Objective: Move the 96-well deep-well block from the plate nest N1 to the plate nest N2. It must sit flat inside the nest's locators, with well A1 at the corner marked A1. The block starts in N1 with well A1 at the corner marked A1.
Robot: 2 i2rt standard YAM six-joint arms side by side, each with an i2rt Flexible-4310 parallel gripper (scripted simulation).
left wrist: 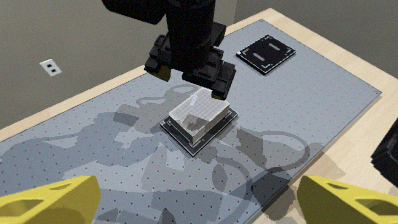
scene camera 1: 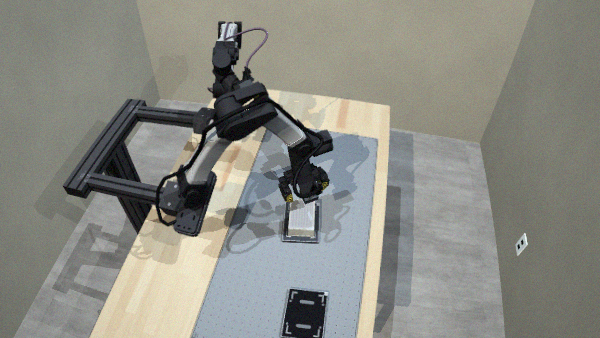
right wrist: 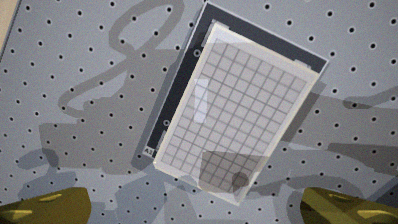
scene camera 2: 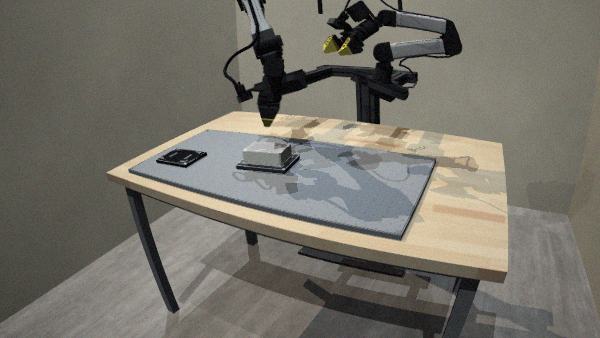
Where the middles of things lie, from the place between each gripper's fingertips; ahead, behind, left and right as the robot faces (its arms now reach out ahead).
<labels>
I see my right gripper [scene camera 2: 267, 124] 11 cm above the pale deep-well block [scene camera 2: 258, 153], 2 cm to the left of it and 1 cm past it. From my right hand the other things lie so: nest N2 [right wrist: 237, 25]: 13 cm below, 2 cm to the right, 1 cm behind; black nest N1 [left wrist: 262, 48]: 36 cm to the right, 13 cm below, 3 cm ahead.
My left gripper [scene camera 2: 331, 52] is now 180 mm short of the pale deep-well block, 170 mm to the left of it and 300 mm above it. From my left hand the other things lie so: nest N2 (180 mm ahead, 170 mm to the right, 330 mm below); black nest N1 (220 mm ahead, 510 mm to the right, 330 mm below).
</labels>
